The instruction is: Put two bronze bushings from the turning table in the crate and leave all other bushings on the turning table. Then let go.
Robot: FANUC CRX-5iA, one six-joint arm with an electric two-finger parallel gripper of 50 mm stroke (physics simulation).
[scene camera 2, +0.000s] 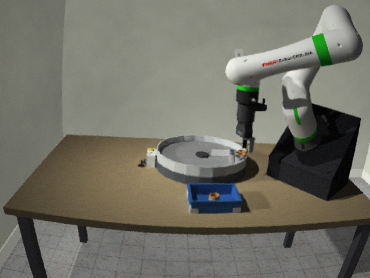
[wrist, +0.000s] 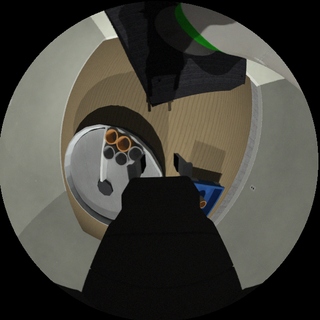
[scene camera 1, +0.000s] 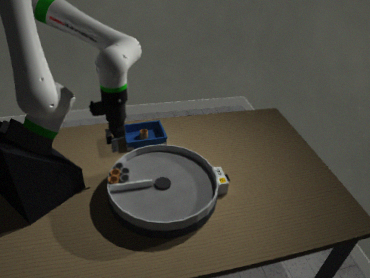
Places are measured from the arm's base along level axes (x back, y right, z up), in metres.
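Pixels of known places: gripper, fingertip midpoint: (scene camera 2: 247, 150) (scene camera 1: 112, 147); arm's base at its link origin: (scene camera 2: 307, 138) (scene camera 1: 31, 146).
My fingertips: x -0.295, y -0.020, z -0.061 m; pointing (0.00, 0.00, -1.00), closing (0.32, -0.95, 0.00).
Ahead of a thing's pixels: the offset from my fingertips to its middle. "spot": to the spot under its first point.
The turning table (scene camera 1: 175, 210) (scene camera 2: 200, 172) (wrist: 82, 165) holds two bronze bushings, one @[dx +0.000, dy +0.090, dz -0.070 m] (scene camera 1: 115, 172) (wrist: 110, 142) beside the other @[dx +0.010, dy +0.127, dz -0.070 m] (scene camera 1: 114, 179) (wrist: 123, 150), near its rim by the white bar. Three grey bushings @[dx -0.032, dy +0.126, dz -0.070 m] (scene camera 1: 125, 177) (wrist: 121, 163) stand against them. The blue crate @[dx -0.157, dy -0.216, dz -0.117 m] (scene camera 1: 159, 131) (scene camera 2: 200, 205) (wrist: 215, 194) holds one bronze bushing @[dx -0.155, dy -0.225, dz -0.118 m] (scene camera 1: 144, 134) (scene camera 2: 214, 196) (wrist: 202, 204), partly hidden by the gripper body in the wrist view. My gripper (scene camera 1: 113, 142) (scene camera 2: 248, 145) (wrist: 159, 159) is open and empty, above the gap beside the turning table, on the robot base's side of the crate.
The white bar @[spot: dx -0.054, dy +0.154, dz -0.075 m] (scene camera 1: 131, 186) (scene camera 2: 220, 152) (wrist: 102, 167) reaches from the hub @[dx -0.175, dy +0.150, dz -0.085 m] (scene camera 1: 162, 183) (scene camera 2: 202, 155) (wrist: 105, 188) to the raised rim. A small white box @[spot: dx -0.402, dy +0.185, dz -0.084 m] (scene camera 1: 221, 181) (scene camera 2: 151, 158) is fixed at the turning table's outer side. The black robot base (scene camera 1: 37, 175) (scene camera 2: 315, 162) (wrist: 195, 80) stands on the wooden table.
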